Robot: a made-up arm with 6 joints.
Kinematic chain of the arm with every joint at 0, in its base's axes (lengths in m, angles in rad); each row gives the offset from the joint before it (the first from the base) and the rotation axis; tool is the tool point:
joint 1: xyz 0 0 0.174 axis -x
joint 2: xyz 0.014 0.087 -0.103 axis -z
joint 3: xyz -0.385 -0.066 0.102 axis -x
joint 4: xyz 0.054 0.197 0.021 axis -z
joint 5: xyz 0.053 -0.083 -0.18 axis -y
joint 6: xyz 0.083 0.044 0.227 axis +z
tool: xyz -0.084 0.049 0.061
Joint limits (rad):
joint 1: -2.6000..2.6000
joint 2: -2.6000..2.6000
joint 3: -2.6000..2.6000
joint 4: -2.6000..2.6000
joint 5: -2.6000..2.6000
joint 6: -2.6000..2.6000
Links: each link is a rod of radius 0.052 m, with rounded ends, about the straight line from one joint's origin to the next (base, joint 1, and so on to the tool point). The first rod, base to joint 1, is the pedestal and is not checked.
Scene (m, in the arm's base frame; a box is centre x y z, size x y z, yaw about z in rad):
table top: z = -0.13
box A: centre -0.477 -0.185 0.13 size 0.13 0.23 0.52 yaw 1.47
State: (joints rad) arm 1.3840 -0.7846 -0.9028 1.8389 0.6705 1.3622
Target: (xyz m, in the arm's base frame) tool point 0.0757 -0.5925 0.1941
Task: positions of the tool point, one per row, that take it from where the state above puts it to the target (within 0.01 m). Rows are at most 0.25 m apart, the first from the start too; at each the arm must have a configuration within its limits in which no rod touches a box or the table.
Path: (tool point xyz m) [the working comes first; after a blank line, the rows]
Joints at the target: 0.8098 -1.9004 0.6122 1.2790 1.9189 1.3759
Straight joint move there: touches box A.

1: -0.2620 0.2565 0.4810
2: -0.1636 0.2307 0.5694
3: -0.0400 0.2031 0.6291
4: 0.1007 0.1781 0.6515
5: -0.0163 0.0702 0.6830
6: -0.1052 -0.0832 0.6692
7: -0.1468 -0.2562 0.6024
8: -0.1296 -0.4172 0.4875
9: -0.0523 -0.5363 0.3423
10: 0.0757 -0.5925 0.1941

